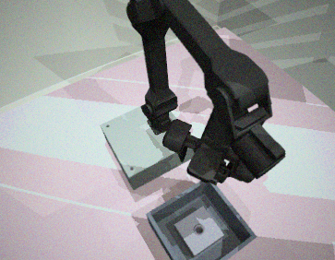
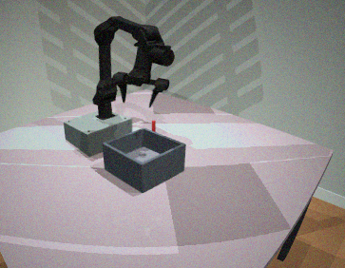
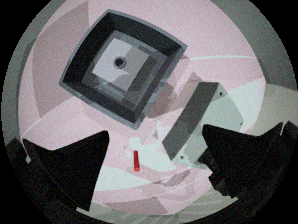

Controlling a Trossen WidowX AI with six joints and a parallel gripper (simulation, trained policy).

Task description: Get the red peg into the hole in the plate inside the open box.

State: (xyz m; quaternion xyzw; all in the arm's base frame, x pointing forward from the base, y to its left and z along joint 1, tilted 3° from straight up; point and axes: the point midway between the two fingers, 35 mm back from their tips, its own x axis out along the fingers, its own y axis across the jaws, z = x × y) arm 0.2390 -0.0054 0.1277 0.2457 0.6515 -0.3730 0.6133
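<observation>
Now: gripper tip 7 cm past the red peg, 14 cm to the right of it and 15 cm above it. The rest, counted from my gripper tip: dark grey box 9 cm ahead, 5 cm to the right, 17 cm below; pale plate 9 cm ahead, 5 cm to the right, 15 cm below.
</observation>
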